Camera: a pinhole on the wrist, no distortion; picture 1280 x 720 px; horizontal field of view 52.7 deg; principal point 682.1 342.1 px. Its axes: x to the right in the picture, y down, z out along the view. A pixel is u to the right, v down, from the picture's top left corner.
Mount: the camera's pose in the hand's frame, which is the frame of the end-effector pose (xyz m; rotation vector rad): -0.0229 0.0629 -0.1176 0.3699 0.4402 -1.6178
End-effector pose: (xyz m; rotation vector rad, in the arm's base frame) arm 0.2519 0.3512 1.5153 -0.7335 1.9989 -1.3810
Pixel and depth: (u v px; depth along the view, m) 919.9 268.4 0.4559
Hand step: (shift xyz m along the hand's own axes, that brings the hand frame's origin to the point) -0.0469 -0.2315 0.2406
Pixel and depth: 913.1 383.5 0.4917
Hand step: -0.0050 -0.2555 0.2672
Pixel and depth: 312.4 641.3 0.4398
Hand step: 0.0994 -0.0504 0.3204
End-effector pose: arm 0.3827 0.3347 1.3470 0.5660 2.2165 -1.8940
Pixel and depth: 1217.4 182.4 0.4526
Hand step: -0.0864 -0.3178 0.1892
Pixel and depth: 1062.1 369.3 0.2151
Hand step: -0.0197 -0.0978 0.0388
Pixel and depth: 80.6 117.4 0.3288
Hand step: -0.0587 0.0388 0.2470
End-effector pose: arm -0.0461 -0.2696 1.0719 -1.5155 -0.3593 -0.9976
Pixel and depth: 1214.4 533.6 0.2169
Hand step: 0.0054 -0.1233 0.0259
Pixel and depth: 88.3 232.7 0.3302
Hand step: -0.0297 0.0350 0.2457
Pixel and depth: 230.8 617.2 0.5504
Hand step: 0.1231 -0.0479 0.4481
